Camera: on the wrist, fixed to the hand. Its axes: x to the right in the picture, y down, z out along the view.
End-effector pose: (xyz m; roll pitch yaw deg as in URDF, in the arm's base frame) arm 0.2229 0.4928 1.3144 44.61 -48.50 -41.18
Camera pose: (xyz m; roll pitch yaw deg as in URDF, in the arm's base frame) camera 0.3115 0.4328 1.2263 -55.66 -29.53 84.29
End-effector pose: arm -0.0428 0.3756 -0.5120 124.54 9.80 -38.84
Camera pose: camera 0.0457 0.4816 -0.5238 162.25 -53.43 -111.88
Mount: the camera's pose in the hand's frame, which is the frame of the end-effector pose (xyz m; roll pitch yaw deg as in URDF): 0.0044 -0.0875 -0.1074 1.67 -0.23 88.02
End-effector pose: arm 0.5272 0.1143 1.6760 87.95 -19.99 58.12
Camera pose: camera 0.4574 0.1993 1.5917 -82.82 -71.90 -127.74
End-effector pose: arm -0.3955 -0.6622 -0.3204 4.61 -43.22 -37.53
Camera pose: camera -0.3789 -0.7741 -0.4005 -41.55 -4.88 54.34
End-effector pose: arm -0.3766 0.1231 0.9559 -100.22 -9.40 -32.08
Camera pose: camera -0.4354 0.0535 1.0604 -129.35 74.88 -73.74
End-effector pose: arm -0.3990 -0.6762 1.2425 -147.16 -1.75 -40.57
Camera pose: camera -0.3889 -0.6647 1.3803 -174.97 32.96 -127.07
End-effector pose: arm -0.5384 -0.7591 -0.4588 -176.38 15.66 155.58
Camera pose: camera -0.6033 -0.8181 -0.3515 166.10 4.24 66.45
